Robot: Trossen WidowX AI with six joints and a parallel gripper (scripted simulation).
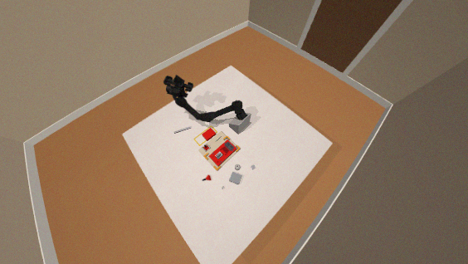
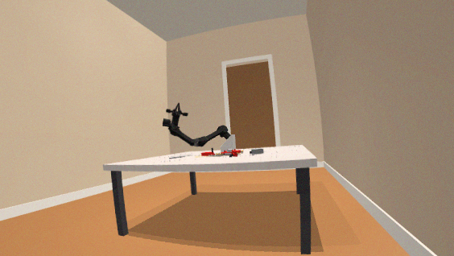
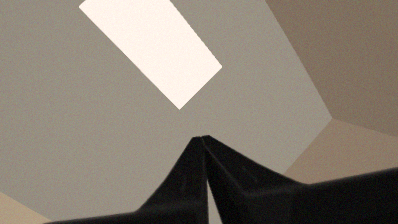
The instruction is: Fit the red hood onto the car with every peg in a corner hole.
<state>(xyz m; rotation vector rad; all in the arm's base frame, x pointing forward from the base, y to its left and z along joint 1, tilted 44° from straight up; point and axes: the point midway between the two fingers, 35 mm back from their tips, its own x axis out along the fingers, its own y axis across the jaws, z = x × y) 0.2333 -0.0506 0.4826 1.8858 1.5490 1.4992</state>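
Right now the red hood is 20 mm ahead of my gripper tip, 240 mm to the left of it and 440 mm below it. Round my gripper tip: thin grey rod: 160 mm ahead, 50 mm to the left, 450 mm below; then grey engine block: 80 mm ahead, 450 mm to the left, 430 mm below; then tiny grey piece: 60 mm behind, 680 mm to the left, 450 mm below.
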